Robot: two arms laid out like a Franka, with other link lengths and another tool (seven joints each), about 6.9 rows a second.
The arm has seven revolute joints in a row. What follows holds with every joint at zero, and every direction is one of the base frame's.
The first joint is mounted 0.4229 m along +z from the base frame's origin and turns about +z.
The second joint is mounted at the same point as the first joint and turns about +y.
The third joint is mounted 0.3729 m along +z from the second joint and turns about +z.
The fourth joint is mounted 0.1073 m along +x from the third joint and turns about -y.
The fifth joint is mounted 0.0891 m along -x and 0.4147 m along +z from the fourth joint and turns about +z.
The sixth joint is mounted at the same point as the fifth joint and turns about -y.
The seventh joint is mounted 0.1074 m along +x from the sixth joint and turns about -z.
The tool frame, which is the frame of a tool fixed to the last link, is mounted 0.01 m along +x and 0.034 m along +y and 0.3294 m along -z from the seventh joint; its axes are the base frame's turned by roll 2.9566, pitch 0 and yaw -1.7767 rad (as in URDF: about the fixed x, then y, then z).
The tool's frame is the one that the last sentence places.
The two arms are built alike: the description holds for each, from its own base.
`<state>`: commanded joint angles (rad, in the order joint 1, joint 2, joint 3, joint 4, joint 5, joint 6, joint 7); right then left.
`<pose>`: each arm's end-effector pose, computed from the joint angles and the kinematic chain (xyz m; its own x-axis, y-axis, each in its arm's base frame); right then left.
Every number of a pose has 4 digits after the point.
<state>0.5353 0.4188 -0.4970 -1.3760 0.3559 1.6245 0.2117 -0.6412 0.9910 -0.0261 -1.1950 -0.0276 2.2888 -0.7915</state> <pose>0.7350 0.1966 0.4059 -0.3909 -0.9158 -0.0921 -0.8734 0.3375 0.3511 0.7116 -0.5248 0.0515 -0.0543 -0.9941 0.0934 -0.9902 0.0656 0.1232</pose>
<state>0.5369 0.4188 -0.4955 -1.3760 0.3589 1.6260 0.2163 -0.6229 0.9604 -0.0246 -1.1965 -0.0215 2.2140 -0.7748</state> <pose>0.7351 0.1997 0.4061 -0.3930 -0.9146 -0.0949 -0.8727 0.3385 0.3518 0.7118 -0.5022 0.0690 -0.0558 -0.9965 0.0627 -0.9855 0.0651 0.1566</pose>
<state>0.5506 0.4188 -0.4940 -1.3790 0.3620 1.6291 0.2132 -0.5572 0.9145 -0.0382 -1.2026 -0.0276 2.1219 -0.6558</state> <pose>0.7321 0.2114 0.4050 -0.3778 -0.9206 -0.0985 -0.8782 0.3227 0.3529 0.7261 -0.4562 0.0961 -0.1153 -0.9921 0.0504 -0.9715 0.1232 0.2027</pose>
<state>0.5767 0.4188 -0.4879 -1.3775 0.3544 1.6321 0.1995 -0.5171 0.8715 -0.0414 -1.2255 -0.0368 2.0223 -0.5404</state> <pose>0.7261 0.2325 0.4050 -0.3343 -0.9374 -0.0974 -0.8943 0.2829 0.3468 0.7190 -0.4170 0.1125 -0.1902 -0.9811 0.0353 -0.9425 0.1926 0.2731</pose>
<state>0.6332 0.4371 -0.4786 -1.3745 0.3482 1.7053 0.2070 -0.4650 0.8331 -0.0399 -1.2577 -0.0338 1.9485 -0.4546</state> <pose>0.7351 0.2796 0.3983 -0.2827 -0.9530 -0.1087 -0.9253 0.2411 0.2928 0.7181 -0.3654 0.1239 -0.2268 -0.9737 0.0221 -0.9173 0.2212 0.3312</pose>
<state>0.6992 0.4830 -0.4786 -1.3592 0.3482 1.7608 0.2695 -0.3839 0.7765 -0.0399 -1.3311 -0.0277 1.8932 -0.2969</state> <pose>0.7384 0.3313 0.3770 -0.2804 -0.9550 -0.0963 -0.9322 0.2470 0.2647 0.7169 -0.2922 0.1325 -0.3042 -0.9521 0.0322 -0.8723 0.2920 0.3922</pose>
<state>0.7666 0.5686 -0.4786 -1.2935 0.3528 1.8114 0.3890 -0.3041 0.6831 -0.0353 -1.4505 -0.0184 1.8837 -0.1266</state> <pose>0.7472 0.3953 0.3504 -0.3181 -0.9446 -0.0814 -0.9287 0.2931 0.2272 0.7119 -0.2199 0.1505 -0.3875 -0.9201 0.0573 -0.8279 0.3747 0.4173</pose>
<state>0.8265 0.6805 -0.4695 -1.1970 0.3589 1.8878 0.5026 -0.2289 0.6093 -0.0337 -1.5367 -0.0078 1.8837 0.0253</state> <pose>0.7598 0.4716 0.3200 -0.3382 -0.9363 -0.0944 -0.9328 0.3204 0.1649 0.7095 -0.1586 0.1671 -0.4568 -0.8855 0.0845 -0.7897 0.4475 0.4196</pose>
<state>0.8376 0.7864 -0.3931 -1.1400 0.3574 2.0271 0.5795 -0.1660 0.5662 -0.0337 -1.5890 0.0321 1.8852 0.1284</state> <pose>0.7659 0.5492 0.2705 -0.3316 -0.9308 -0.1535 -0.9411 0.3151 0.1224 0.7094 -0.1022 0.1761 -0.5082 -0.8576 0.0792 -0.7599 0.4898 0.4274</pose>
